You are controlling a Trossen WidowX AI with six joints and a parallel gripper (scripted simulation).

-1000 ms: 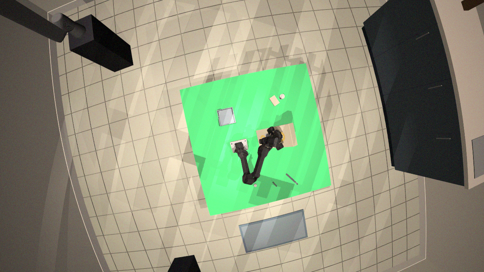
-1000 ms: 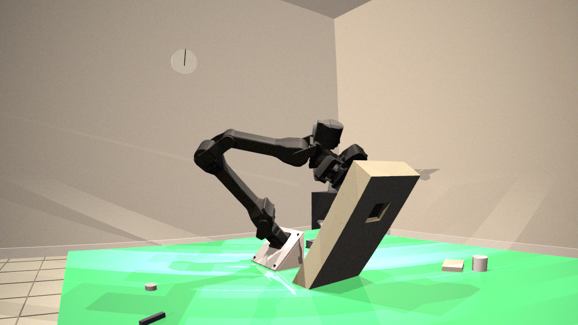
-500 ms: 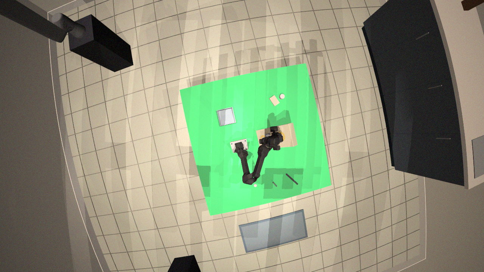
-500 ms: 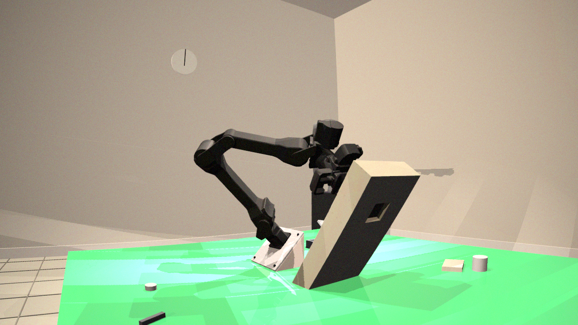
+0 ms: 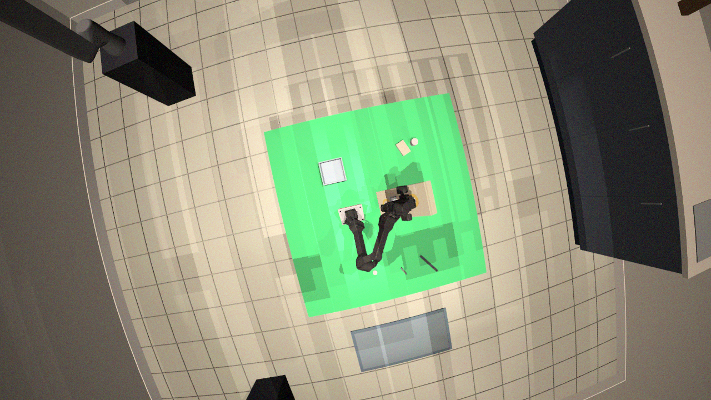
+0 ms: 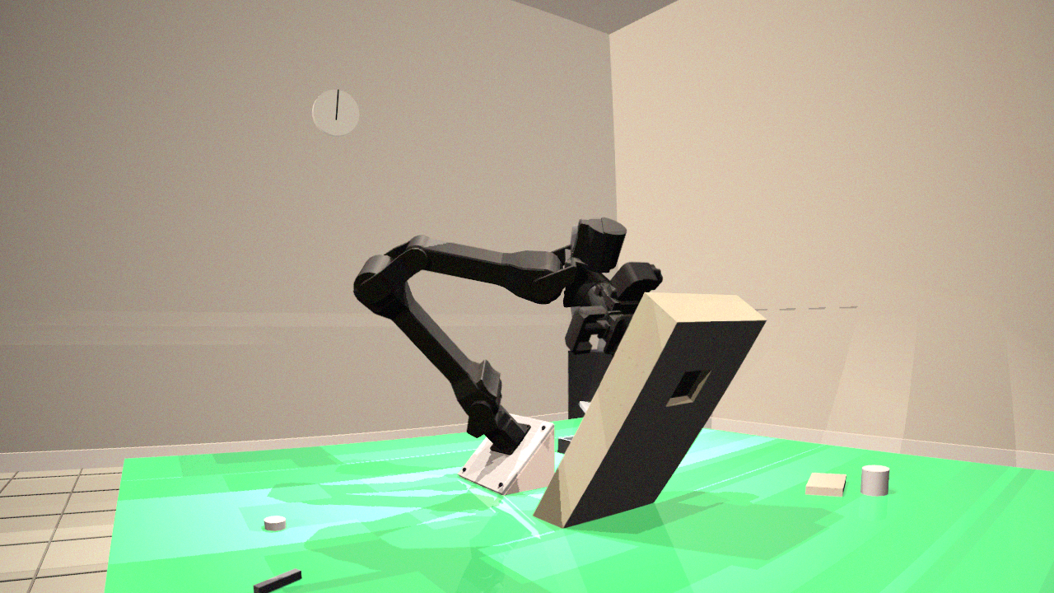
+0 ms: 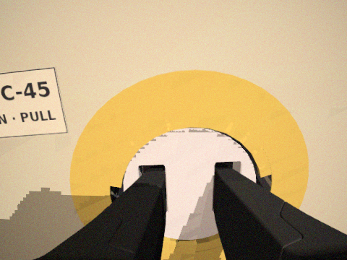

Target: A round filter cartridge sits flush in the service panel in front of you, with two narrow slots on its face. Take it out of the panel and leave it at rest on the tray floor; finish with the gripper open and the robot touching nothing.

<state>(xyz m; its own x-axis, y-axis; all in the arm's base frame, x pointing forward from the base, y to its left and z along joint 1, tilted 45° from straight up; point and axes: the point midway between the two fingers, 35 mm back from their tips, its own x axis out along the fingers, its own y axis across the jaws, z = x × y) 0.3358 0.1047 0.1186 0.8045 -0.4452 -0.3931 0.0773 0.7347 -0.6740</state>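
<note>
Right now my gripper tip is 1 cm short of the round white filter cartridge and 1 cm above it. Round my gripper tip: beige block: 33 cm to the left, 22 cm below, 8 cm ahead; small white cylinder: 35 cm to the left, 21 cm below, 16 cm ahead; tan service panel: 8 cm below, 4 cm behind.
</note>
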